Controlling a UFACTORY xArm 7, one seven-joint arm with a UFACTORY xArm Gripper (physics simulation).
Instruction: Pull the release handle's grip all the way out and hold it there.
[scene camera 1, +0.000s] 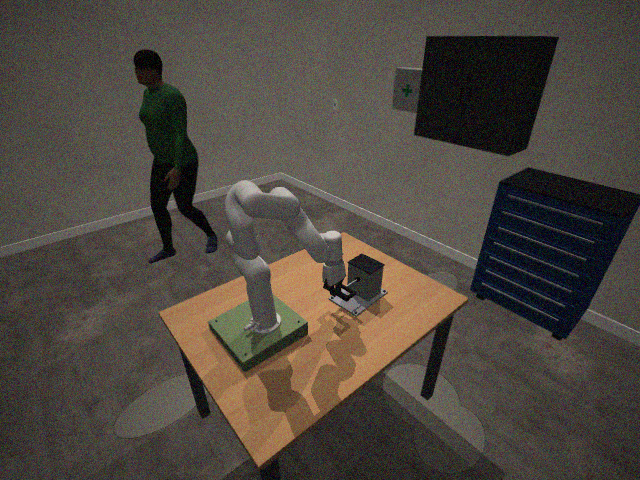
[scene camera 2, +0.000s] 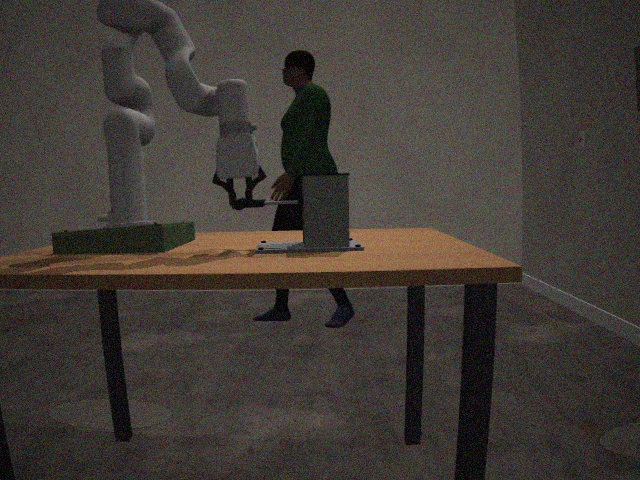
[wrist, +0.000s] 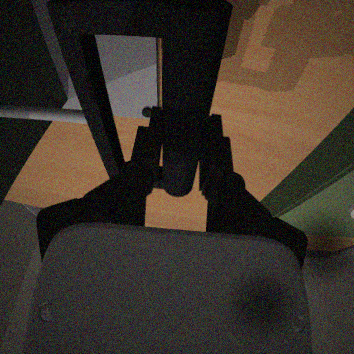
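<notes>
The release handle's black grip (scene camera 1: 347, 294) (scene camera 2: 255, 203) (wrist: 189, 65) is a frame-shaped handle standing away from the grey box (scene camera 1: 364, 280) (scene camera 2: 325, 211). A bare pale rod (scene camera 1: 353, 282) (scene camera 2: 281, 202) (wrist: 40, 114) runs level between the grip and the box. My gripper (scene camera 1: 338, 290) (scene camera 2: 241, 200) (wrist: 183, 126) points down and is shut on the grip's far bar, with one finger on either side of it. The end of that bar shows between the fingers in the wrist view. The fingertips are dark and partly merge with the grip.
The box stands on a grey base plate (scene camera 1: 356, 308) (scene camera 2: 273, 248) (wrist: 125, 92) bolted to the wooden table (scene camera 1: 413, 304) (scene camera 2: 413, 258). The arm stands on a green block (scene camera 1: 232, 330) (scene camera 2: 108, 241). A person (scene camera 1: 165, 118) (scene camera 2: 307, 124) in green is beyond the table. A blue drawer cabinet (scene camera 1: 547, 253) stands at the right.
</notes>
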